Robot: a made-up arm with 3 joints. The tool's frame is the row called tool. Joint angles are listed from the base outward. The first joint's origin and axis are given. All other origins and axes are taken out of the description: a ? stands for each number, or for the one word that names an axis. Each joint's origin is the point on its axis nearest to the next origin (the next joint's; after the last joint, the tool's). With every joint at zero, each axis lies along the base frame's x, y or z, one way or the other. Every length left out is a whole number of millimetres.
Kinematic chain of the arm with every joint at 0, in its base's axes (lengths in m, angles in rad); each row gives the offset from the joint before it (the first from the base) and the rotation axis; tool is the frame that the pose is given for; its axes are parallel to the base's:
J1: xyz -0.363 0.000 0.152 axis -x
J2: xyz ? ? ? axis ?
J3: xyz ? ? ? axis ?
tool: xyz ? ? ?
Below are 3 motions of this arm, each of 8 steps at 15 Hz.
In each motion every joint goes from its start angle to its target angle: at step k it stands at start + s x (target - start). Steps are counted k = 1, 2, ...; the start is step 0. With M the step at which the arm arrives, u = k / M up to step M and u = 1 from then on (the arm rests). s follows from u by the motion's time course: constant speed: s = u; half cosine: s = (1 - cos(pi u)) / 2; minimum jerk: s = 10 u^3 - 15 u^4 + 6 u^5.
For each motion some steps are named. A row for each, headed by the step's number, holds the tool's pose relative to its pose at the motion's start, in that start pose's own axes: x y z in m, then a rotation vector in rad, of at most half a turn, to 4 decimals.
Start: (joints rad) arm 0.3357 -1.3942 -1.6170
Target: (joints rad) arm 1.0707 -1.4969 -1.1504
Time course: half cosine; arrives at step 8
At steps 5, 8:
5: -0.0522 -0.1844 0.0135 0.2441 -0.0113 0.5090
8: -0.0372 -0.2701 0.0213 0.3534 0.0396 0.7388

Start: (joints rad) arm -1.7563 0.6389 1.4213
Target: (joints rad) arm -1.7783 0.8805 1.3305
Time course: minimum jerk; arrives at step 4
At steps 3, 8:
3: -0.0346 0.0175 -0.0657 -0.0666 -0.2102 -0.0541
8: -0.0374 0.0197 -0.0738 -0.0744 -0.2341 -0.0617

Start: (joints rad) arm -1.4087 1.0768 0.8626
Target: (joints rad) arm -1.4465 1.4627 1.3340
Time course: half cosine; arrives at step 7
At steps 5, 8:
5: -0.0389 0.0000 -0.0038 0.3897 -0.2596 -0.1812
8: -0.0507 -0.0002 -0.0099 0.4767 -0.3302 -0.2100

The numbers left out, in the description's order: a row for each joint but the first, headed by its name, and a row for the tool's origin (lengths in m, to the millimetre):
J2: xyz 0.000 -0.015 -0.043, axis -z
J3: xyz -0.235 -0.118 0.000, axis +x
tool: xyz 0.000 0.163 0.117

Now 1 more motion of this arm.
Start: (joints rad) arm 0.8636 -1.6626 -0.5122
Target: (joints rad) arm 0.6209 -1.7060 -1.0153
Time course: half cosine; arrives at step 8
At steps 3, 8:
3: 0.0035 0.0224 -0.0450 -0.1626 -0.0695 -0.0304
8: 0.0335 0.0529 -0.1505 -0.5280 -0.2064 -0.1372

